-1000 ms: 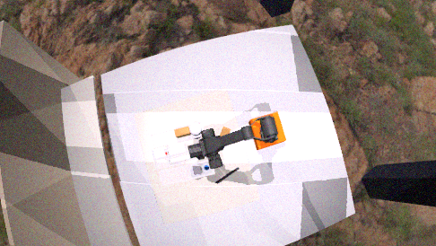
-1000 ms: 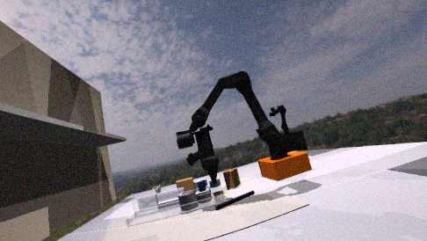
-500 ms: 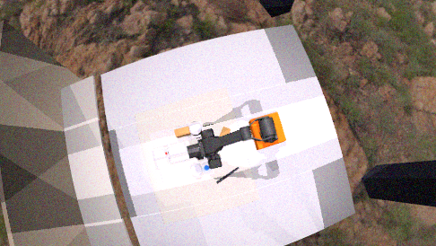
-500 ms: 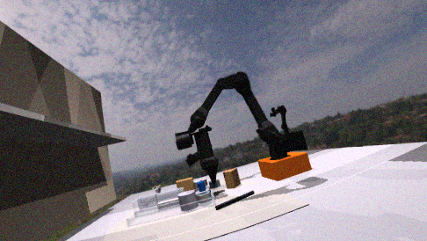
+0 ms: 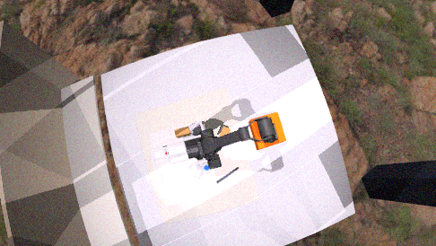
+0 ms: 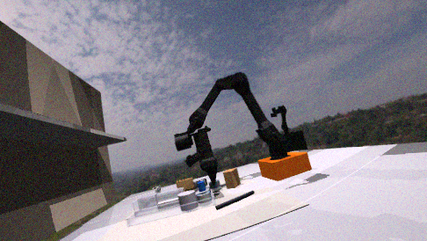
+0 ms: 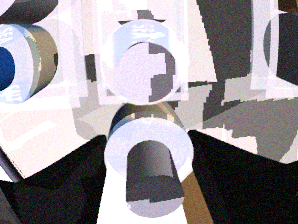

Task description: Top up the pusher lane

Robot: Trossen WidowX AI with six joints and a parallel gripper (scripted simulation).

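Right now the clear rack is 18 cm ahead of my gripper tip, 7 cm to the right of it and 3 cm below it. From my gripper tip the other things lie so: black rod 1 cm behind, 15 cm to the left, 4 cm below.
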